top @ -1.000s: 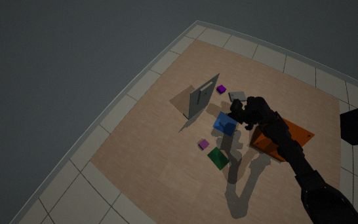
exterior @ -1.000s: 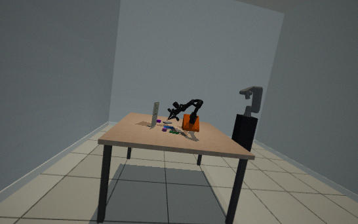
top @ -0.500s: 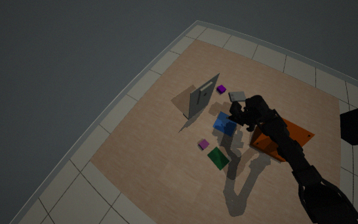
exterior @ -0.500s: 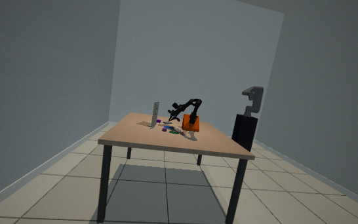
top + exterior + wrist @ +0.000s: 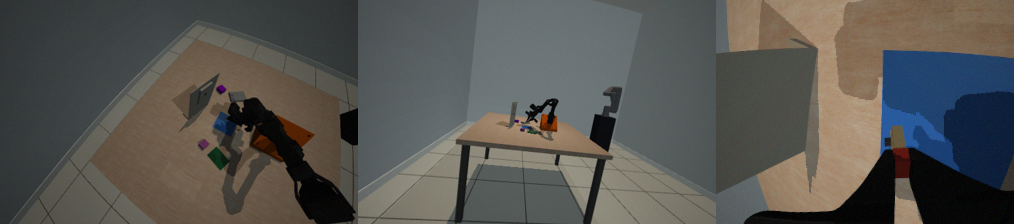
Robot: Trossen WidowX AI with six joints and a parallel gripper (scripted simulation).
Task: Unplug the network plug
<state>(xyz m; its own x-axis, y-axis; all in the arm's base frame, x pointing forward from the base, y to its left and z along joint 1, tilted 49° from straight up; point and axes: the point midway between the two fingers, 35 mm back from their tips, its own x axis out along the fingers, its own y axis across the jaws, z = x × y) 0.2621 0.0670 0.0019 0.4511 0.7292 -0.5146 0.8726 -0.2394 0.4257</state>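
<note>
My gripper tip is 60 mm above the blue marked square and 10 mm past it. Round my gripper tip: red plug right at my gripper tip; green block 200 mm to the left, 80 mm behind, 60 mm below; grey upright panel 170 mm ahead, 60 mm above, 30 mm to the left.
</note>
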